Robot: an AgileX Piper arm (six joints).
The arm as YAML. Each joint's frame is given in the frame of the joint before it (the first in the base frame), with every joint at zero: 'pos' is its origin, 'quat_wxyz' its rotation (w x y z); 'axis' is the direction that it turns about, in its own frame. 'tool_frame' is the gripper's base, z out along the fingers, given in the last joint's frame.
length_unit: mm
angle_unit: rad
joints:
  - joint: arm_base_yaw
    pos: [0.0, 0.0, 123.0]
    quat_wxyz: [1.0, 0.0, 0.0, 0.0]
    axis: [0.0, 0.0, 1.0]
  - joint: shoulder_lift
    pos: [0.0, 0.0, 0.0]
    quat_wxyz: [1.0, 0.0, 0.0, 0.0]
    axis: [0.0, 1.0, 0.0]
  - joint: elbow
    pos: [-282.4, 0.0, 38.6]
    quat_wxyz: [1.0, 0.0, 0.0, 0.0]
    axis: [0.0, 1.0, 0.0]
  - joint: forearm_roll
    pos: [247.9, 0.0, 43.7]
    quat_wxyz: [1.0, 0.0, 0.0, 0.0]
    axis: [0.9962, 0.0, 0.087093]
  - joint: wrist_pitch
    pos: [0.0, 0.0, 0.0]
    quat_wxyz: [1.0, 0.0, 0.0, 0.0]
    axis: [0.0, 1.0, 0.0]
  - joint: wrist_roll
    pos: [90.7, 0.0, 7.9]
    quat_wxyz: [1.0, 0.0, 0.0, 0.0]
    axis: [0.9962, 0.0, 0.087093]
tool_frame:
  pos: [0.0, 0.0, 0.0]
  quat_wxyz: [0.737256, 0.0, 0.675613, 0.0]
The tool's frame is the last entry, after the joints.
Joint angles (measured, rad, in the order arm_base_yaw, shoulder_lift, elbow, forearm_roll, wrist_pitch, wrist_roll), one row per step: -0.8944 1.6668 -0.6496 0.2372 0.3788 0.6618; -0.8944 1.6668 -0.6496 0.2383 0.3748 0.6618; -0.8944 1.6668 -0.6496 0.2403 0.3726 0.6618; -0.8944 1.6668 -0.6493 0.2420 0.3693 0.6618; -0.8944 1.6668 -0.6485 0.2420 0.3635 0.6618; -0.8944 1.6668 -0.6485 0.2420 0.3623 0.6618; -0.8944 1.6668 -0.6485 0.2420 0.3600 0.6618; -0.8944 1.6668 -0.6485 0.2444 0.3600 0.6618; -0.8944 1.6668 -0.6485 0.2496 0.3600 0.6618; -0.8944 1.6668 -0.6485 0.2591 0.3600 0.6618; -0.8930 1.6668 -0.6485 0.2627 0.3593 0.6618; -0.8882 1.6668 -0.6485 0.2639 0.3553 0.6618; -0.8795 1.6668 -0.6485 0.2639 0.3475 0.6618; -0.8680 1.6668 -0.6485 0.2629 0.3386 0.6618; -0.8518 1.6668 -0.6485 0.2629 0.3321 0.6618; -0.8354 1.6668 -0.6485 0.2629 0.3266 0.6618; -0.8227 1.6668 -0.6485 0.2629 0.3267 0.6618
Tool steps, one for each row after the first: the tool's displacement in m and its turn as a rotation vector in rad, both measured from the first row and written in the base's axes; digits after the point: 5 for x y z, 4 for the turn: 0.00019 -0.00030 0.00009 -0.0031 -0.0024 -0.0014; 0.00033 -0.00045 0.00015 -0.0043 -0.0043 -0.0034; 0.00045 -0.00062 0.00018 -0.0063 -0.0064 -0.0052; 0.00053 -0.00091 0.00016 -0.0108 -0.0086 -0.0060; 0.00058 -0.00100 0.00019 -0.0118 -0.0091 -0.0062; 0.00066 -0.00119 0.00024 -0.0138 -0.0102 -0.0065; 0.00073 -0.00115 0.00025 -0.0129 -0.0113 -0.0085; 0.00088 -0.00108 0.00028 -0.0110 -0.0137 -0.0127; 0.00115 -0.00094 0.00032 -0.0075 -0.0180 -0.0203; 0.00155 -0.00071 0.00036 -0.0067 -0.0200 -0.0219; 0.00267 -0.00020 0.00046 -0.0098 -0.0224 -0.0187; 0.00466 0.00067 0.00064 -0.0165 -0.0260 -0.0111; 0.00720 0.00194 0.00086 -0.0245 -0.0298 -0.0002; 0.01056 0.00428 0.00103 -0.0299 -0.0330 0.0151; 0.01390 0.00680 0.00117 -0.0344 -0.0359 0.0307; 0.01628 0.00912 0.00117 -0.0341 -0.0361 0.0434
